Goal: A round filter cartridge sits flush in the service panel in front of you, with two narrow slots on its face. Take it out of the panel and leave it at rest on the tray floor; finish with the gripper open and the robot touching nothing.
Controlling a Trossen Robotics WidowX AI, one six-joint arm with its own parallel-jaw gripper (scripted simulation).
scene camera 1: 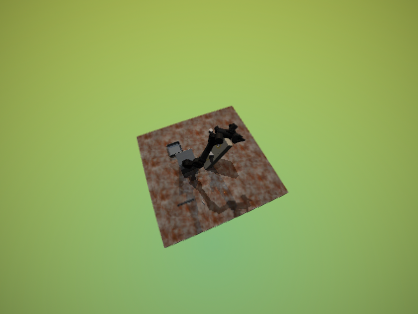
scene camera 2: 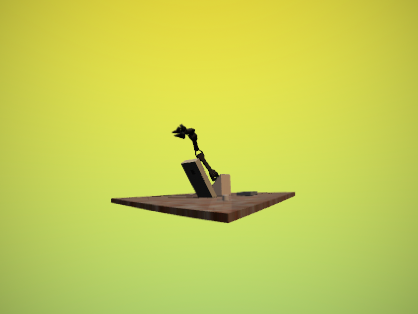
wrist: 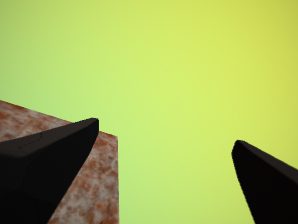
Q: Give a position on a service panel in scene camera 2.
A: At 193, 168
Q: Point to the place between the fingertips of my gripper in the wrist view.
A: At 165, 135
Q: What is my gripper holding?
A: Nothing.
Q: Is my gripper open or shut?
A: Open.
